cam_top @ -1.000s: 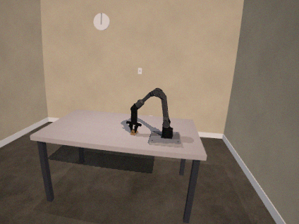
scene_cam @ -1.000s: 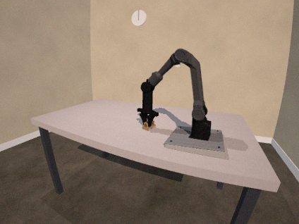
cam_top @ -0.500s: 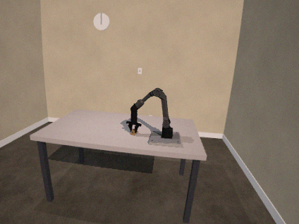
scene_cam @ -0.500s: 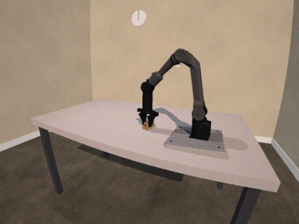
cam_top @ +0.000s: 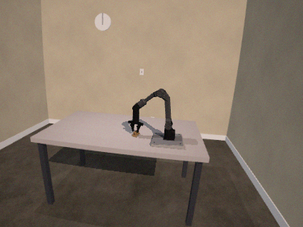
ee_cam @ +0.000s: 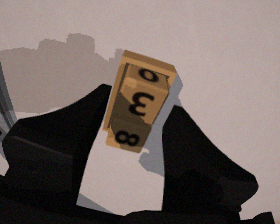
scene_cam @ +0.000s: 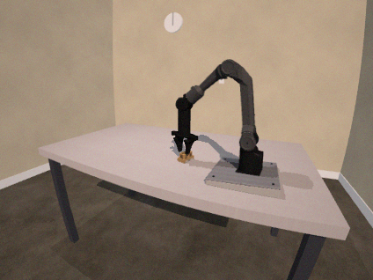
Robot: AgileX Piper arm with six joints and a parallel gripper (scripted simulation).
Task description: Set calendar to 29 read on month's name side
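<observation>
The wooden digit cube is 2 cm below my hand. Also, from my hand: wooden tray: 4 cm below, 2 cm to the right.
</observation>
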